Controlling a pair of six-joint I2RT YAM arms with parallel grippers.
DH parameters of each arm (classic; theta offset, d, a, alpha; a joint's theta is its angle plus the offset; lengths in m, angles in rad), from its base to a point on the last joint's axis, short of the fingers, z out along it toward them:
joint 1: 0 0.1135 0.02 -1.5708
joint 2: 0 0 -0.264 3.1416
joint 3: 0.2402 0 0.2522 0
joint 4: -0.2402 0 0.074 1.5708
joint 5: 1.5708 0 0 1.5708
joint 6: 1.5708 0.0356 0 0
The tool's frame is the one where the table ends.
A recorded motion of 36 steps. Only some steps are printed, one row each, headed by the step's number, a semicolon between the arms.
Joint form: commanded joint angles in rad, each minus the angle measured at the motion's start. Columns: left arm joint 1, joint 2, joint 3, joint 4, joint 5, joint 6; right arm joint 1, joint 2, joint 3, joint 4, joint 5, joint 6.
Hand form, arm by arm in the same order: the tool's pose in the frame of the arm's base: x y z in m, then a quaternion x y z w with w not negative. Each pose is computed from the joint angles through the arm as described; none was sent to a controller.
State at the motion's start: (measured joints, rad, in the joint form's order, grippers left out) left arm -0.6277 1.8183 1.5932 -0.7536 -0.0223 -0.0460; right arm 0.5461 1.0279 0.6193 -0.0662 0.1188 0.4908
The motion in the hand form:
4: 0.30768 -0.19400 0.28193 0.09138 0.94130 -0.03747 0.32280; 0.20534 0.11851 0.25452 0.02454 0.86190 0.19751 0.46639
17: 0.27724 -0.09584 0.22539 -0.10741 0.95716 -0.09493 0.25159; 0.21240 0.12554 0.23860 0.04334 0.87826 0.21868 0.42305
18: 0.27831 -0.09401 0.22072 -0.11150 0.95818 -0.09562 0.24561; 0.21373 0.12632 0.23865 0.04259 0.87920 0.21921 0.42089
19: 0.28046 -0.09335 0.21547 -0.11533 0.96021 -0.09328 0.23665; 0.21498 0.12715 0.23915 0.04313 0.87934 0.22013 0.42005
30: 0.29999 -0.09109 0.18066 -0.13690 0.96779 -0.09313 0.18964; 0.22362 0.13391 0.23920 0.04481 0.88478 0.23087 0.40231
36: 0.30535 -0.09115 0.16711 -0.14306 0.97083 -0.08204 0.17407; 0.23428 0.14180 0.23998 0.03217 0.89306 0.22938 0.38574
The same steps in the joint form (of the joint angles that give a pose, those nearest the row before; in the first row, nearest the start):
4: 0.0433 -0.1425 -0.1820 0.0753 -0.2031 -0.2714; 0.0001 0.0386 0.0624 -0.0642 0.0330 0.0236
17: 0.2893 -0.3576 -0.5994 0.1925 -0.0240 -0.5031; 0.0023 0.1089 0.0602 -0.0579 -0.0179 0.1017
18: 0.2973 -0.3482 -0.6077 0.1996 -0.0158 -0.5057; 0.0016 0.1166 0.0660 -0.0596 -0.0221 0.1017
19: 0.3023 -0.3299 -0.6085 0.1998 -0.0119 -0.5095; 0.0015 0.1231 0.0719 -0.0596 -0.0237 0.1038
30: 0.3340 -0.1896 -0.5977 0.2416 0.0315 -0.5308; 0.0022 0.1761 0.1116 -0.0682 -0.0548 0.1252
36: 0.3378 -0.1373 -0.5919 0.2498 0.0239 -0.5368; 0.0033 0.2391 0.1675 -0.0942 -0.0796 0.1109

